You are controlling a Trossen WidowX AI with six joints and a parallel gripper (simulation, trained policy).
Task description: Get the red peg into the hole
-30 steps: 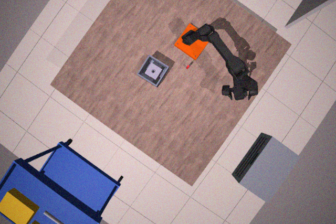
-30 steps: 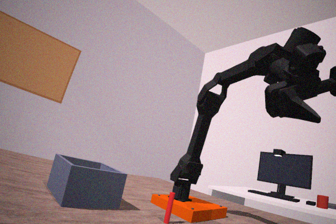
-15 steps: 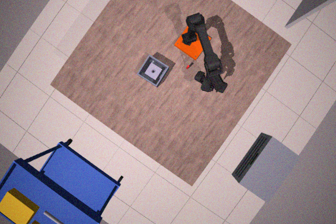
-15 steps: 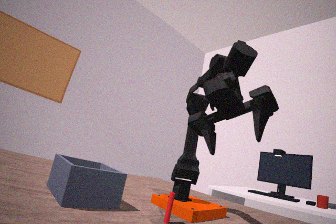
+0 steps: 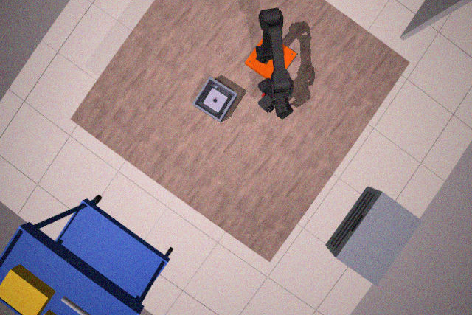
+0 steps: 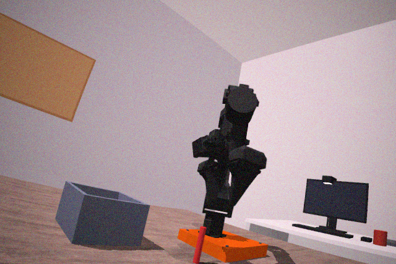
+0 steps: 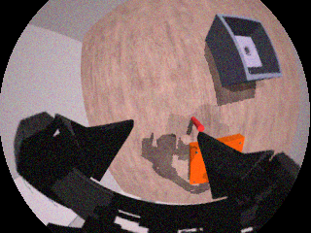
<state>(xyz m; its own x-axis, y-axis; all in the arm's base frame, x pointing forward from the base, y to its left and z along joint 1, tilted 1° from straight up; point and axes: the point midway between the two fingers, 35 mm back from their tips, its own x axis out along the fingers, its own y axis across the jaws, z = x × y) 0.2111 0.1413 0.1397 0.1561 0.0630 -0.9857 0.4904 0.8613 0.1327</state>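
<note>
My gripper tip is now 100 mm above the red peg, 60 mm to the left of it and 40 mm past it. Also, from my gripper tip: grey box (260 mm to the right, 110 mm below, 90 mm ahead).
</note>
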